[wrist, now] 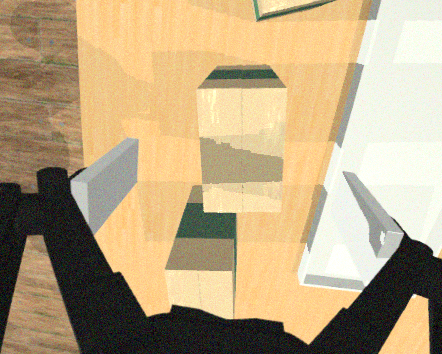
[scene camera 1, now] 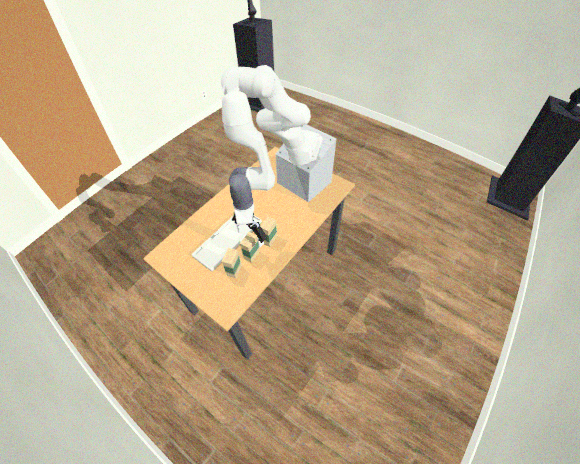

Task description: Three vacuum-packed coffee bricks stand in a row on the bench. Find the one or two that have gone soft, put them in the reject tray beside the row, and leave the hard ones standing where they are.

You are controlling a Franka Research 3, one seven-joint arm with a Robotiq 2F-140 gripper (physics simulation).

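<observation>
Three coffee bricks with tan tops and green bands stand in a row. The middle brick (scene camera 1: 250, 248) (wrist: 242, 115) is upright between and below the spread fingers. The brick nearest the robot base (scene camera 1: 270, 231) (wrist: 210, 255) shows at the bottom of the wrist view, partly hidden by the gripper body. The far-end brick (scene camera 1: 231, 263) (wrist: 290, 4) is cut off at the top of the wrist view and sits slightly turned. The white reject tray (scene camera 1: 205, 256) (wrist: 400, 115) lies beside the row; no brick shows in it. My gripper (scene camera 1: 251, 235) (wrist: 237, 176) is open and empty, above the row. Softness cannot be told by sight.
The wooden bench (scene camera 1: 200, 280) (wrist: 115, 90) carries the grey base block (scene camera 1: 306, 175) of the arm at its far end. The bench edge runs along the left of the wrist view, with the floor (wrist: 40, 100) beyond. Dark speaker-like columns (scene camera 1: 530, 155) stand off the bench.
</observation>
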